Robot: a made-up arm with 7 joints.
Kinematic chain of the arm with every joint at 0, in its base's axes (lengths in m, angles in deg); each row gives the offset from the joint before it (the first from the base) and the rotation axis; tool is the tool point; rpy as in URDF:
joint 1: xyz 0 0.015 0.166 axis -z
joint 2: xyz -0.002 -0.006 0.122 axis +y
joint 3: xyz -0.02 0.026 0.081 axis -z
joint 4: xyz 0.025 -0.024 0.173 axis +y
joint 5: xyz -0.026 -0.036 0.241 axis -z
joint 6: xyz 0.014 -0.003 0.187 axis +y
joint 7: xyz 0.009 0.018 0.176 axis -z
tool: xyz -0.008 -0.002 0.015 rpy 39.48 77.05 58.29
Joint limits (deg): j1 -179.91..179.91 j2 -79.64..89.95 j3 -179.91..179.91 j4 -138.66..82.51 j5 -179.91..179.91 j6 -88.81..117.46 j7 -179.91..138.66
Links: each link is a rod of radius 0.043 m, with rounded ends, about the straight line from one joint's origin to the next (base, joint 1, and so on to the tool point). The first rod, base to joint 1, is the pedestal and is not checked.
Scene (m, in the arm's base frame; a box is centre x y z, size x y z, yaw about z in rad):
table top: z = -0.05
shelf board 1: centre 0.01 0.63 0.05 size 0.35 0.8 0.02 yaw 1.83
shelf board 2: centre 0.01 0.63 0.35 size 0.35 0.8 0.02 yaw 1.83
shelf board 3: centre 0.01 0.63 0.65 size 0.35 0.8 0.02 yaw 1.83
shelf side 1: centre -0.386 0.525 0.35 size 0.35 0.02 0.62 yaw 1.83
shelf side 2: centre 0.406 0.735 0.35 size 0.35 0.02 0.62 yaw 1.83
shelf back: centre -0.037 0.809 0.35 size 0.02 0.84 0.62 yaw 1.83
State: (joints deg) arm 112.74 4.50 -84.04 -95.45 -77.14 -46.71 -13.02
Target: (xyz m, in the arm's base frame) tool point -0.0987 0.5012 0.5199
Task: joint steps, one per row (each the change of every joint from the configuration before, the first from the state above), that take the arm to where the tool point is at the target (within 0.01 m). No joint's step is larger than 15 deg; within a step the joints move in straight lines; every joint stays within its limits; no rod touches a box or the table.
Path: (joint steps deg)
1: 4.06 12.72 7.98 5.08 10.95 -8.78 -2.22
2: 4.06 12.72 7.97 5.07 10.95 -8.78 -2.23
3: 4.05 12.73 7.98 5.08 10.95 -8.79 -2.22
4: 4.06 12.72 7.97 5.07 10.95 -8.78 -2.23
5: 0.52 7.45 14.36 -14.72 -1.93 -2.32 4.03
6: 0.52 7.44 14.37 -14.71 -1.93 -2.33 4.03
7: 0.52 7.45 14.36 -14.72 -1.92 -2.32 4.03
8: 2.98 -14.20 -7.41 6.42 -8.34 7.55 -0.70
9: 2.98 -14.20 -7.42 6.42 -8.34 7.54 -0.70
10: 2.98 -14.20 -7.41 6.42 -8.34 7.55 -0.71
11: 2.98 -14.20 -7.41 6.42 -8.34 7.55 -0.70

